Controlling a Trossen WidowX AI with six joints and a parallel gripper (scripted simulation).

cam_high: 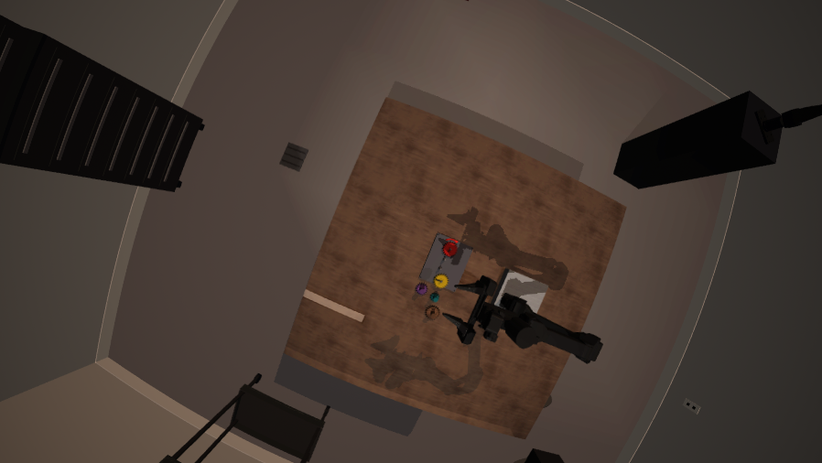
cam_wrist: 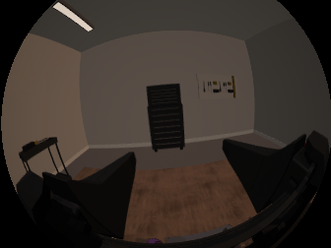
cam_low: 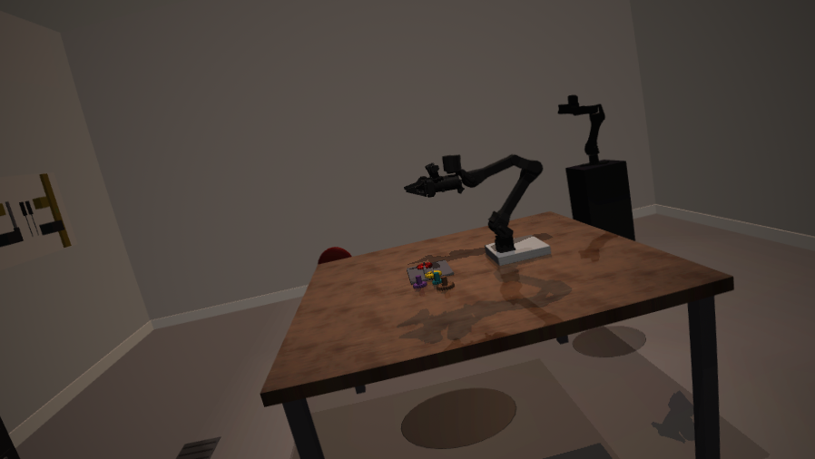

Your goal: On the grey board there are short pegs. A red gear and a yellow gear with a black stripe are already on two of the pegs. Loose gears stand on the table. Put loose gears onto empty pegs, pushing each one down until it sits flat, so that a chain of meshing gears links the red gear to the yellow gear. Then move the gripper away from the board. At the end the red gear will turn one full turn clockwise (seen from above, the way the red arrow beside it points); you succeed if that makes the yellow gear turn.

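Now: gripper tip 340 mm above the teal gear, 90 mm to the right of it and 40 mm past it. From my gripper tip the other things lie so: red gear: 340 mm below, 130 mm to the right, 20 mm behind; then purple gear: 340 mm below, 80 mm to the left, 20 mm ahead; then yellow gear: 340 mm below, 40 mm behind, 20 mm to the left.
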